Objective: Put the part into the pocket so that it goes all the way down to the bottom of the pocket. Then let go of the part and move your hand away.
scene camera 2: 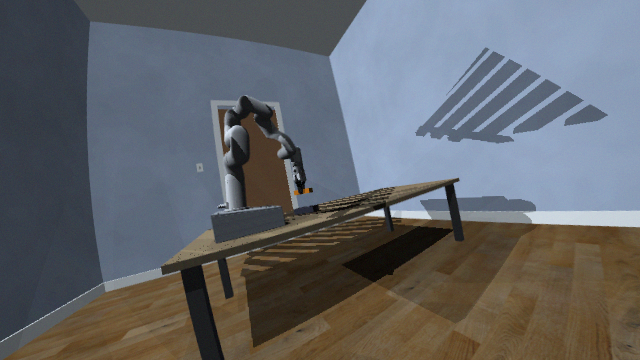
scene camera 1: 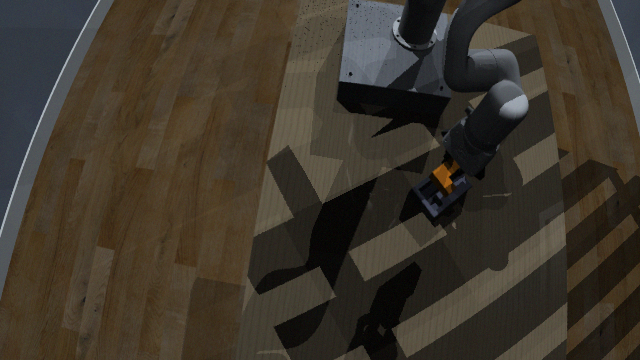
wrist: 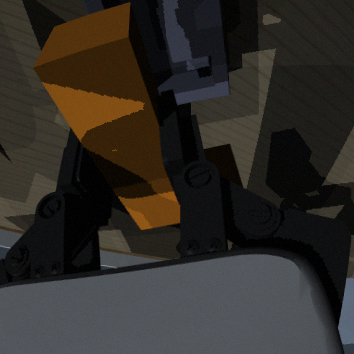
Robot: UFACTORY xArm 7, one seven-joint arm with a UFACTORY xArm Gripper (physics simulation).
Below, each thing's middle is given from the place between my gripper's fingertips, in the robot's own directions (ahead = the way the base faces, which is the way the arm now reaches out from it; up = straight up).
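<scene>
The orange L-shaped part (wrist: pixel 95 68) is 10 mm ahead of my hand and 10 mm above it. Going by their middles, of the things named here the orange L-shaped part is the nearest to my hand. As for the dark grey pocket block (scene camera 1: pixel 425 194), my hand is 10 mm short of the block, 10 mm to the right of it and 110 mm above it.
</scene>
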